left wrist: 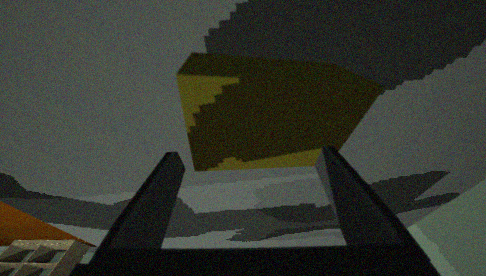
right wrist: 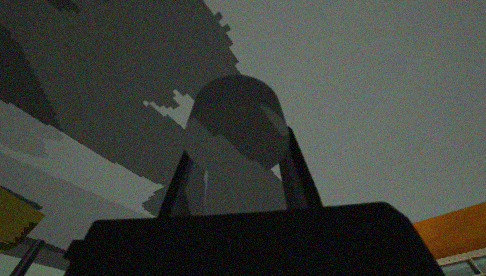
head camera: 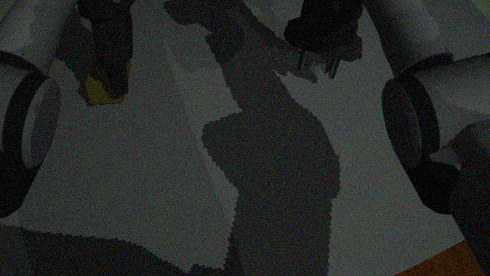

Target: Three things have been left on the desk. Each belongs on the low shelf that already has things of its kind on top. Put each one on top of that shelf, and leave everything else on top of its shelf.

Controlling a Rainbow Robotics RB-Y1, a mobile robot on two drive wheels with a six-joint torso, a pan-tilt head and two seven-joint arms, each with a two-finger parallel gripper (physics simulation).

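Places are measured from the robot's base along level axes (x left, y back, z up), in centimetres.
Pixels of known places: left gripper, between the fingertips: [left wrist: 248,157] [head camera: 122,70]; right gripper, between the fingertips: [right wrist: 241,141] [head camera: 316,71].
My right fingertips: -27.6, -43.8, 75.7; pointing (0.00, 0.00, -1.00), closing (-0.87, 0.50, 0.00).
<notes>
For each thing: its top centre in the pictures, then the offset to it from my right fingertips, as dx, dy, dz. Level surfaces: height alone.
- yellow block, centre of its top: [left wrist: 275,141] [head camera: 106,61] +33.9, -9.0, +2.0
- grey desk, height of its surface: dz -3.6
- grey cylinder, centre of its top: [right wrist: 236,146] [head camera: 319,53] -1.0, -1.7, +2.5
- orange-brown wooden surface, height of its surface: dz -75.7
A yellow block [head camera: 101,93] [left wrist: 280,110] [right wrist: 16,220] is on the grey desk [head camera: 125,165] [left wrist: 100,100] [right wrist: 375,100], partly hidden by my left gripper in the head view. My left gripper [head camera: 118,94] [left wrist: 248,157] is open and close to the block, which shows just beyond its fingertips in the left wrist view. My right gripper [head camera: 317,66] [right wrist: 241,141] is shut on a grey cylinder [right wrist: 240,112], whose round end faces the camera in the right wrist view. The low shelves cannot be made out clearly.
An orange-brown wooden surface [head camera: 450,260] [left wrist: 30,225] [right wrist: 455,230] shows at the picture edges. A pale lattice-like object [left wrist: 45,252] is at the lower left of the left wrist view. Dark arm shadows cross the desk. The pictures are dim.
</notes>
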